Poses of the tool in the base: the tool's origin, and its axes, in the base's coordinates. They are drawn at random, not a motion.
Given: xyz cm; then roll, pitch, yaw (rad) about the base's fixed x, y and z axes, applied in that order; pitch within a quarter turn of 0, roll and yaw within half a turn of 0.
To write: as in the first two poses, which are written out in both.
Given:
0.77, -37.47, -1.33, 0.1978, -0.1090, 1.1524
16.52, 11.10, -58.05, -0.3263, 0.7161, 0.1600
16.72, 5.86, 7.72, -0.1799, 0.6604, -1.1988
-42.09, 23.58, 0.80, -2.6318, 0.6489, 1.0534
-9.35, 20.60, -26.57, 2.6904, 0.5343, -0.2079
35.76, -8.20, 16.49, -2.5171, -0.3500, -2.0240
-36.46, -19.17, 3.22, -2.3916, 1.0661, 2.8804
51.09, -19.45, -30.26, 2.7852, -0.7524, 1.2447
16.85, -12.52, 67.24, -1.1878, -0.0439, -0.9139
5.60, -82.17, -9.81, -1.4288, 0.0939, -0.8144
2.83, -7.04, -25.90, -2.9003, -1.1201, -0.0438
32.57, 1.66, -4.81, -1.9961, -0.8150, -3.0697
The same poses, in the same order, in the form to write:
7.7, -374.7, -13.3, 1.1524, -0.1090, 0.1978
165.2, 111.0, -580.5, 0.1600, 0.7161, -0.3263
167.2, 58.6, 77.2, -1.1988, 0.6604, -0.1799
-420.9, 235.8, 8.0, 1.0534, 0.6489, -2.6318
-93.5, 206.0, -265.7, -0.2079, 0.5343, 2.6904
357.6, -82.0, 164.9, -2.0240, -0.3500, -2.5171
-364.6, -191.7, 32.2, 2.8804, 1.0661, -2.3916
510.9, -194.5, -302.6, 1.2447, -0.7524, 2.7852
168.5, -125.2, 672.4, -0.9139, -0.0439, -1.1878
56.0, -821.7, -98.1, -0.8144, 0.0939, -1.4288
28.3, -70.4, -259.0, -0.0438, -1.1201, -2.9003
325.7, 16.6, -48.1, -3.0697, -0.8150, -1.9961

